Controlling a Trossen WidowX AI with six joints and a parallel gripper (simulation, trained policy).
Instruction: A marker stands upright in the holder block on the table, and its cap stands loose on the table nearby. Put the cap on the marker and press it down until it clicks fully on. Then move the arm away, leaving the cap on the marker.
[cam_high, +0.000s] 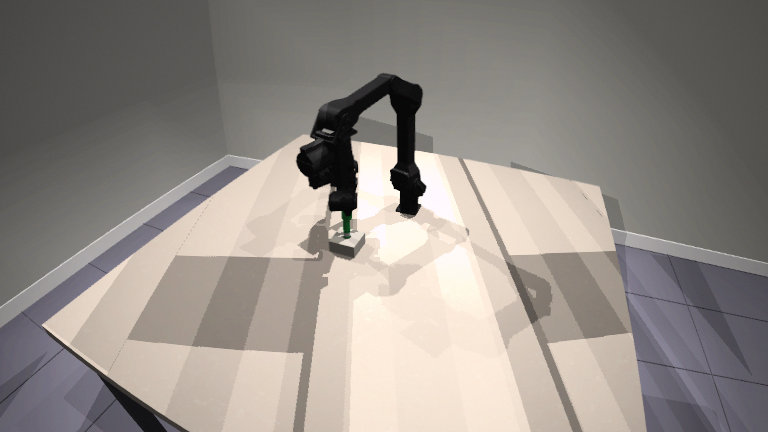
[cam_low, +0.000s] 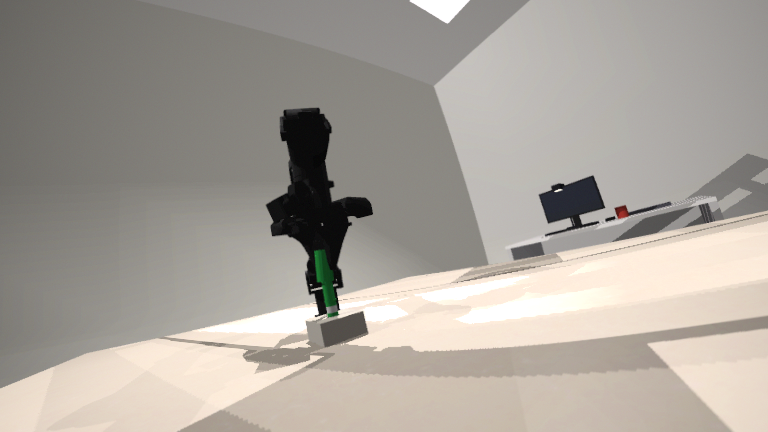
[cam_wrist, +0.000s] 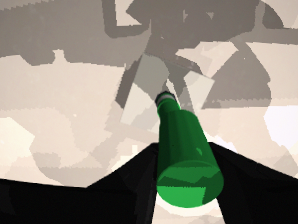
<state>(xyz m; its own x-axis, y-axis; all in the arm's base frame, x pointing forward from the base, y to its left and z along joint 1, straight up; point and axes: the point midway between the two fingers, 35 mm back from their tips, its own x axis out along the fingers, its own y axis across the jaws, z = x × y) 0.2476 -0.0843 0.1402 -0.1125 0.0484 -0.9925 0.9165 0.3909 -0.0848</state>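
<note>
Right now my gripper tip is 9 cm above the holder block and 1 cm to the left of it. Also, from my gripper tip: green cap: 1 cm above.
</note>
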